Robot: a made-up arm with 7 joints.
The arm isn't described. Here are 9 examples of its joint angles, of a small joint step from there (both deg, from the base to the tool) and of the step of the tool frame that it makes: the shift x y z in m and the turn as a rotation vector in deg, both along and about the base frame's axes.
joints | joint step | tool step
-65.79 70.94 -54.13 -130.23 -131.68 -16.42 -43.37 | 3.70 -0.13 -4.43 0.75 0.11 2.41 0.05 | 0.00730 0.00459 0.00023 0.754 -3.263 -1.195
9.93 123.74 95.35 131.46 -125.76 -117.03 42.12 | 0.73 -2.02 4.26 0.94 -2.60 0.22 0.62 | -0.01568 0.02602 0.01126 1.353 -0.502 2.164
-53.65 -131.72 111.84 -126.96 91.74 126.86 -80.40 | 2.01 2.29 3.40 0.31 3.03 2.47 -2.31 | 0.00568 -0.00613 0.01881 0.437 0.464 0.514
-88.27 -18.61 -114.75 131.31 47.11 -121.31 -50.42 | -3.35 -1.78 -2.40 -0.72 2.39 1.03 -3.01 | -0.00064 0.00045 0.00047 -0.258 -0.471 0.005
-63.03 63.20 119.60 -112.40 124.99 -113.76 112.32 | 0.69 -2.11 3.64 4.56 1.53 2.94 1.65 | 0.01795 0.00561 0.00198 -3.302 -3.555 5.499
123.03 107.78 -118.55 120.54 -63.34 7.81 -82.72 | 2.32 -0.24 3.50 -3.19 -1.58 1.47 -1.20 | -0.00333 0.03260 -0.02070 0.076 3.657 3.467
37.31 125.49 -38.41 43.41 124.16 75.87 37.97 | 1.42 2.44 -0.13 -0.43 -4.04 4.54 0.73 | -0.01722 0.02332 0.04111 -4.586 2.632 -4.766
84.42 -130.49 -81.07 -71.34 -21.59 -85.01 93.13 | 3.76 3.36 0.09 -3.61 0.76 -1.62 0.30 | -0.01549 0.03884 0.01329 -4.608 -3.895 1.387
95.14 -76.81 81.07 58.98 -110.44 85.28 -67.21 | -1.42 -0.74 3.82 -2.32 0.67 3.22 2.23 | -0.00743 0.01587 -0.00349 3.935 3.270 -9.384
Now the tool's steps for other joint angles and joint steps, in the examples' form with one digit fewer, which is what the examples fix.
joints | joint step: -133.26 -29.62 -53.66 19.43 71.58 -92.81 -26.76 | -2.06 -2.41 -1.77 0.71 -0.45 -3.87 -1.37
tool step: 0.0030 -0.0024 -0.0012 1.40 1.63 -3.84
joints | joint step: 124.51 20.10 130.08 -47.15 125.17 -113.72 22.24 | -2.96 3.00 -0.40 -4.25 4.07 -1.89 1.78
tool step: -0.0326 0.0064 0.0086 -2.76 -0.17 -8.83
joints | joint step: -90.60 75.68 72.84 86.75 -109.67 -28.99 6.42 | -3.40 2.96 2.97 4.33 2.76 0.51 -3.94
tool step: -0.0113 0.0121 -0.0067 4.49 -4.87 3.48
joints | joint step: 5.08 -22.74 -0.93 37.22 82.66 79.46 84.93 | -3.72 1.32 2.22 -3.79 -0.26 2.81 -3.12
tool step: -0.0531 -0.0270 -0.0092 -2.29 5.03 -4.96
